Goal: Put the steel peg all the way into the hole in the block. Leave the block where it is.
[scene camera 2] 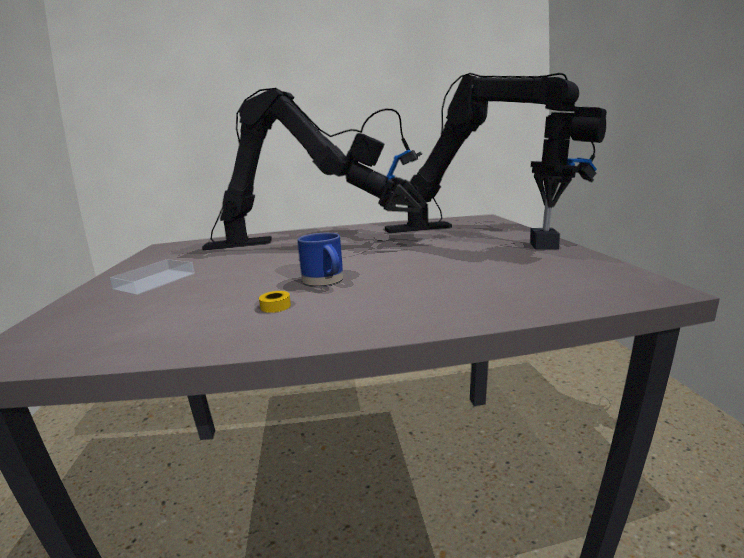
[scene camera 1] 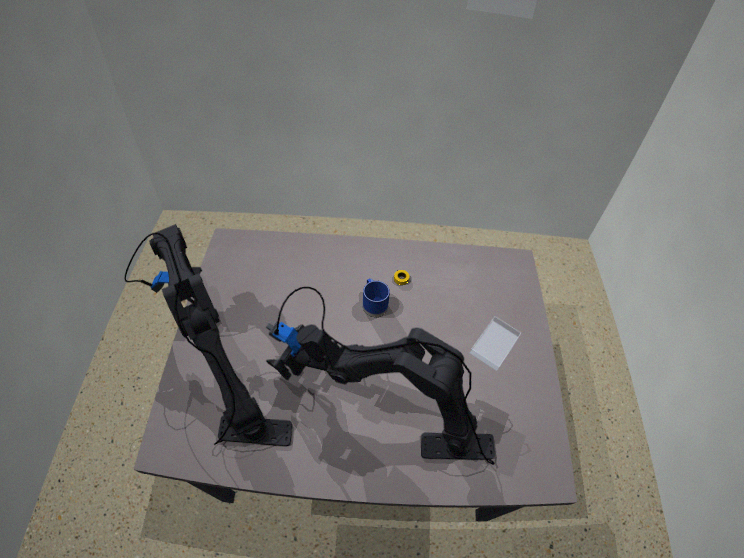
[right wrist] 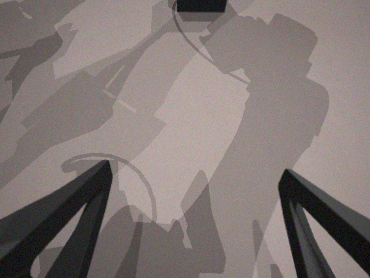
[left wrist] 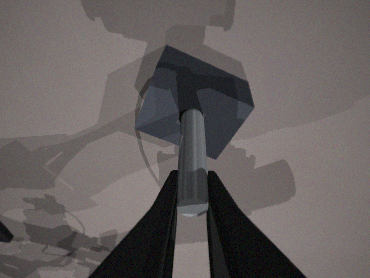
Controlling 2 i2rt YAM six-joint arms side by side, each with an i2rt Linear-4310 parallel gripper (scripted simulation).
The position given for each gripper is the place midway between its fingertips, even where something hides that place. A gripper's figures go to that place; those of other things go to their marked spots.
Scene:
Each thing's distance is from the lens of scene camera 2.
left gripper (scene camera 2: 548, 206): 100 cm
right gripper (scene camera 2: 423, 207): 100 cm
blue mug (scene camera 2: 317, 269): 73 cm
clear tray (scene camera 2: 138, 281): 88 cm
The marked spots on the blue mug and the clear tray are 37 cm apart.

